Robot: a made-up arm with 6 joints.
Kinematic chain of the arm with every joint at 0, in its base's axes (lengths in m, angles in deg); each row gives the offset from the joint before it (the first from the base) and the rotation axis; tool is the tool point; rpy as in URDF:
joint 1: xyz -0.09 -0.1 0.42 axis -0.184 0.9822 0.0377
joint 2: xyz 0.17 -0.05 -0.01 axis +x
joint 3: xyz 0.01 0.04 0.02 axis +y
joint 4: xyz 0.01 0 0.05 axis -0.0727 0.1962 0.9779
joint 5: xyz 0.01 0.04 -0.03 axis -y
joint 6: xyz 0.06 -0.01 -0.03 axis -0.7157 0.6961 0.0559
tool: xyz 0 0.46 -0.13 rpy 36.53 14.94 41.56
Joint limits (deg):
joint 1: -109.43..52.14
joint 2: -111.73..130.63
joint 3: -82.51..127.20
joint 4: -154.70..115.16
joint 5: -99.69..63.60
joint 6: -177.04..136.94
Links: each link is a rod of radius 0.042 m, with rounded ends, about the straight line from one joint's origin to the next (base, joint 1, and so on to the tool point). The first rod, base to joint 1, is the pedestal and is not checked.
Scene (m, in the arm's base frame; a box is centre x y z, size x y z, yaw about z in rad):
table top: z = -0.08
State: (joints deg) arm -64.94 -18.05 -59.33 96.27 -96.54 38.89
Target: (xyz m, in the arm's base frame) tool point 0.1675 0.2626 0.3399
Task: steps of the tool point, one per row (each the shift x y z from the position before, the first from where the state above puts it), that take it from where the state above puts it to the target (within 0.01 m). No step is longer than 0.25 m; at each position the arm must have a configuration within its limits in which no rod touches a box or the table.
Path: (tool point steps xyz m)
1: 0.1715 0.1060 -0.0562
2: 0.1210 0.1790 0.0099
3: 0.0396 0.2046 0.0841
4: -0.0508 0.1729 0.1484

